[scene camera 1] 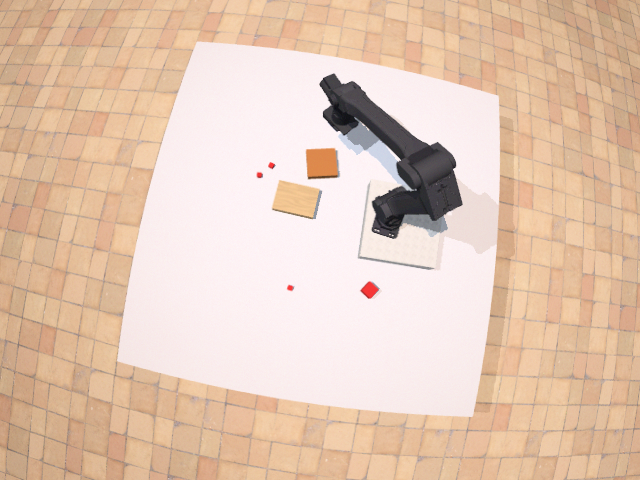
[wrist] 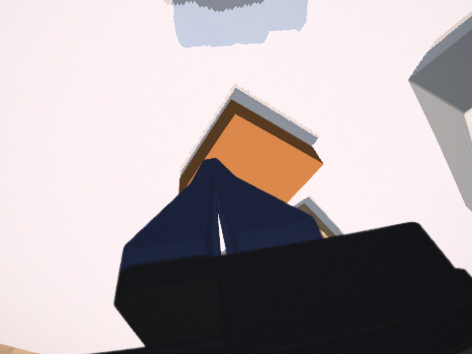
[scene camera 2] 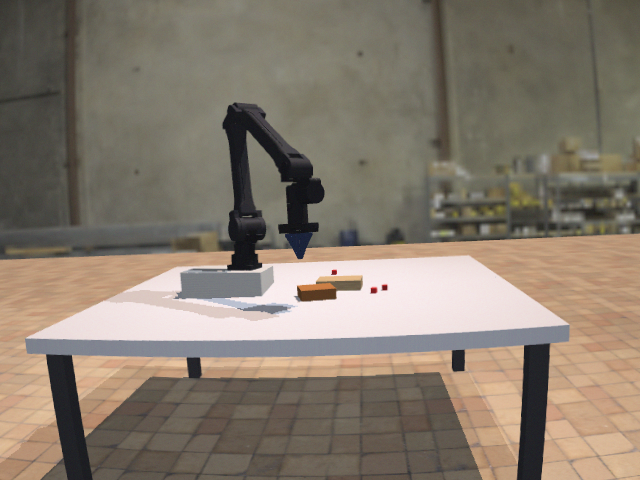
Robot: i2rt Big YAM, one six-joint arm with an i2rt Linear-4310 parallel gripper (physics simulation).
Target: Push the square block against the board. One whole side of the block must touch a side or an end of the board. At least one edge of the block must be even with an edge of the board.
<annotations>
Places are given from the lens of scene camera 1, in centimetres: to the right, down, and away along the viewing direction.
orange square block (scene camera 1: 321, 163): 0, -26, 136
light wooden board (scene camera 1: 290, 198): -10, -14, 133
</annotations>
